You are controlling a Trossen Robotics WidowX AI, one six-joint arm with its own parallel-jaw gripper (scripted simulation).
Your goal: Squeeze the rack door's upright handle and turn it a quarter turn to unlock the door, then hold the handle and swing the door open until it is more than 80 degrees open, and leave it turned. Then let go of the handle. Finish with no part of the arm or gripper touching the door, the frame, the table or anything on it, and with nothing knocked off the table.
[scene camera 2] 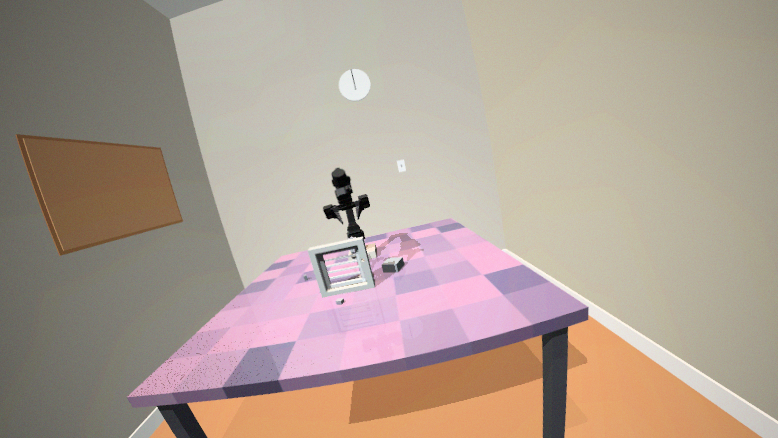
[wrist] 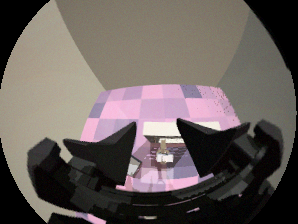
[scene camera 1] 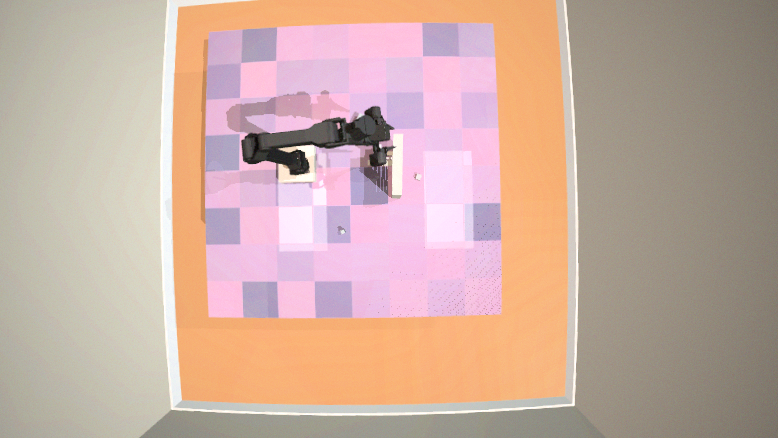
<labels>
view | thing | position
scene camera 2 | gripper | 350,221
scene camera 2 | rack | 359,243
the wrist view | gripper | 156,122
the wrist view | rack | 151,130
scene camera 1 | gripper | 394,138
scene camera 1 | rack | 397,161
</labels>
